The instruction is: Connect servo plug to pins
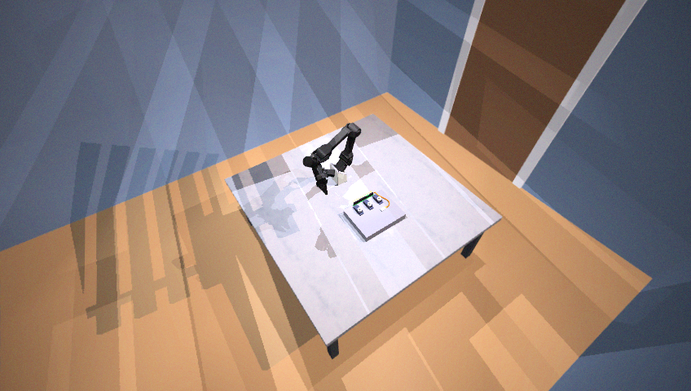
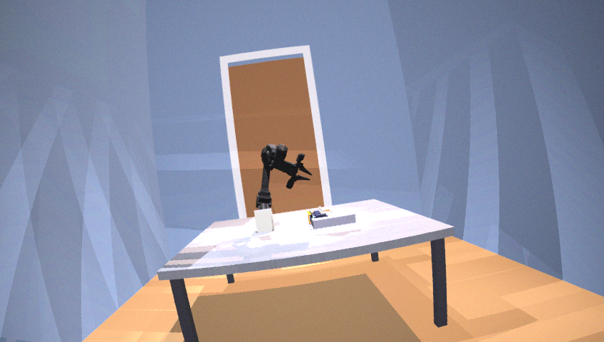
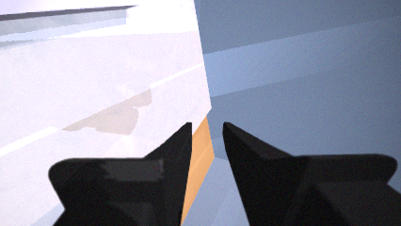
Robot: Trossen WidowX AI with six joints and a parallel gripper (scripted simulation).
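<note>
The green marked band is 290 mm to the left of my gripper tip, 220 mm below it and 10 mm behind it. From my gripper tip the other things lie so: servo motor 260 mm to the left, 240 mm below, 40 mm ahead; then grey printed holder 270 mm below, 260 mm to the left, 150 mm ahead.
</note>
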